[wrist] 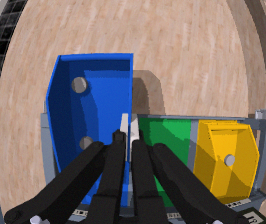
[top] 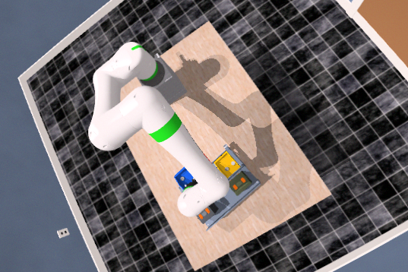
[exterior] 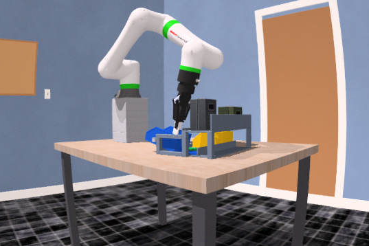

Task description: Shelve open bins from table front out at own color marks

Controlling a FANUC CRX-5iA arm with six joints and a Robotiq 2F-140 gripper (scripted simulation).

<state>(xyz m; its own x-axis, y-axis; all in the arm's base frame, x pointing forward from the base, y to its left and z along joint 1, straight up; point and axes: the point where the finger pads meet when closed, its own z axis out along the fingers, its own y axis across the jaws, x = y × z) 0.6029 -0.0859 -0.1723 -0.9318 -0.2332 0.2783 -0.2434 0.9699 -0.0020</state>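
My gripper is now 5 cm to the left of the blue bin and 4 cm above it. The rest, counted from my hand: yellow bin 3 cm ahead, 19 cm to the left, 6 cm below; dark box 18 cm ahead, 1 cm to the right, 6 cm above.
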